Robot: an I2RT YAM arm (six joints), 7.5 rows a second.
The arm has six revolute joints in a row. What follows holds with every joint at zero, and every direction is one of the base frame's. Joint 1 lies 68 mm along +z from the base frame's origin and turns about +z. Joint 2 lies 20 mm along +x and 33.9 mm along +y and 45.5 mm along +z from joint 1 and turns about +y. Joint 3 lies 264 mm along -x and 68.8 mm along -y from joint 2 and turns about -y. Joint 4 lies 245 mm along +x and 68.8 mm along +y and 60 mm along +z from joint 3 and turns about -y. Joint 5 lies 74 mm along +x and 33.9 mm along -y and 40.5 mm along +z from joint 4 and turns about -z. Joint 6 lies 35.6 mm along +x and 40.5 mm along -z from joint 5 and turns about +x. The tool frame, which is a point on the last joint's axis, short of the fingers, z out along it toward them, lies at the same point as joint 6; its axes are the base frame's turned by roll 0, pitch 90 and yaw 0 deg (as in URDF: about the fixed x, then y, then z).
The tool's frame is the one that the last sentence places.
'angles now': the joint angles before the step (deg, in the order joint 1, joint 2, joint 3, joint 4, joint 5, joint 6). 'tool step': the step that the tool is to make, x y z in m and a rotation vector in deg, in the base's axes. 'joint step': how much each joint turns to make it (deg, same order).
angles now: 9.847 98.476 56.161 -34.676 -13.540 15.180
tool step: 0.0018 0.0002 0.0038 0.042 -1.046 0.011
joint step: -0.006 -0.384 0.416 0.225 0.130 -0.050
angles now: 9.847 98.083 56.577 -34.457 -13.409 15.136
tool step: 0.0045 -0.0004 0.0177 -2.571 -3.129 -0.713
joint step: 0.143 -1.784 2.184 -1.326 3.188 0.012
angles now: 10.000 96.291 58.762 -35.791 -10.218 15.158
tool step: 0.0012 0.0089 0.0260 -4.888 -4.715 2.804
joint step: 2.146 -2.633 3.043 -2.310 5.203 -2.444
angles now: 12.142 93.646 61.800 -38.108 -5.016 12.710
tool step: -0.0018 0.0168 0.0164 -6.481 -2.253 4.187
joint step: 3.747 -0.702 3.080 -3.257 6.254 -2.788
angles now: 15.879 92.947 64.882 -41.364 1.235 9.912
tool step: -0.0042 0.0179 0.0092 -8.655 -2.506 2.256
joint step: 4.332 -0.060 1.986 -2.220 9.160 -1.220
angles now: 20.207 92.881 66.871 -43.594 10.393 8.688
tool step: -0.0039 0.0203 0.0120 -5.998 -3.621 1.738
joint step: 4.435 0.003 2.373 -1.320 7.430 0.042
